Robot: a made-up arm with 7 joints.
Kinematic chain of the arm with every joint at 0, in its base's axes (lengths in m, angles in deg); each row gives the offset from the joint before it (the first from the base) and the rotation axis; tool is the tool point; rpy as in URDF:
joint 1: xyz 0 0 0.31 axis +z
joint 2: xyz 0 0 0 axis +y
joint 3: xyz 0 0 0.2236 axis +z
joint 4: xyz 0.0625 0 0 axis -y
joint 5: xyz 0.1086 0 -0.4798 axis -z
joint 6: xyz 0 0 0 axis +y
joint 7: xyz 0.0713 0 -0.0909 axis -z
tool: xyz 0 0 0 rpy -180 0 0
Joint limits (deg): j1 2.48..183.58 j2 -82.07..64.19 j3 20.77..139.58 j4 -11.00..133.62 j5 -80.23..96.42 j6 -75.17..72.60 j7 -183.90..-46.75
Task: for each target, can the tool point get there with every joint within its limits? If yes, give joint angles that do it. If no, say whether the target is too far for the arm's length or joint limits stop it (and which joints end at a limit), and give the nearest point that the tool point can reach.
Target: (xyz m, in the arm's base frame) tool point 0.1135 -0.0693 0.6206
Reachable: no: joint limits stop it (at a limit: joint 1, joint 2, joint 3, joint 5, joint 6) | nearest point 0.1799 0.0247 0.6302 | short by 0.115 m
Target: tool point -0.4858 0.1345 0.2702
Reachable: yes | joints 135.99 -26.85 32.21 31.76 6.80 49.69 -118.96
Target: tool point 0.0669 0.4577 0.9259
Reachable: yes | joints 25.37 -5.79 41.22 112.76 -53.22 -22.24 -64.47
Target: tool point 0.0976 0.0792 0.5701
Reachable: no: joint limits stop it (at a limit: joint 2, joint 3, joint 5, joint 6) | nearest point 0.1517 0.1231 0.6031 | short by 0.077 m
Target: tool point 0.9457 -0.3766 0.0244
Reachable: no: too far | nearest point 0.7481 -0.2979 0.1042 | short by 0.227 m
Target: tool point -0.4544 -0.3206 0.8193
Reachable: yes | joints 160.12 6.82 60.72 101.89 -0.08 -33.47 -130.35
